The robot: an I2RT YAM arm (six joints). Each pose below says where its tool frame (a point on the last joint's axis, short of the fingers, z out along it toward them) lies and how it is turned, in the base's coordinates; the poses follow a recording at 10 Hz.
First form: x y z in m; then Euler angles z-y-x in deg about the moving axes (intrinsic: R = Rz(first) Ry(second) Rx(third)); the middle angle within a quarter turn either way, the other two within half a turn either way.
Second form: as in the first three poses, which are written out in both.
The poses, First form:
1: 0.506 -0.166 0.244 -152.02 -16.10 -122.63
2: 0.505 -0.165 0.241 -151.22 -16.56 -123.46
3: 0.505 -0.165 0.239 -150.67 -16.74 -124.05
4: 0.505 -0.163 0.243 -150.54 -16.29 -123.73
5: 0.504 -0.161 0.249 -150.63 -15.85 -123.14
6: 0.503 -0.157 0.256 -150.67 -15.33 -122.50
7: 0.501 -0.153 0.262 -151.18 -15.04 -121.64
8: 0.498 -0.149 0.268 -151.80 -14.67 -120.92
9: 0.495 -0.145 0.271 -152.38 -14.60 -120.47
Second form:
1: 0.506 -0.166 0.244 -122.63 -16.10 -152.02
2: 0.505 -0.165 0.241 -123.46 -16.56 -151.22
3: 0.505 -0.165 0.239 -124.05 -16.74 -150.67
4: 0.505 -0.163 0.243 -123.73 -16.29 -150.54
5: 0.504 -0.161 0.249 -123.14 -15.85 -150.63
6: 0.503 -0.157 0.256 -122.50 -15.33 -150.67
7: 0.501 -0.153 0.262 -121.64 -15.04 -151.18
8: 0.498 -0.149 0.268 -120.92 -14.67 -151.80
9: 0.495 -0.145 0.271 -120.47 -14.60 -152.38
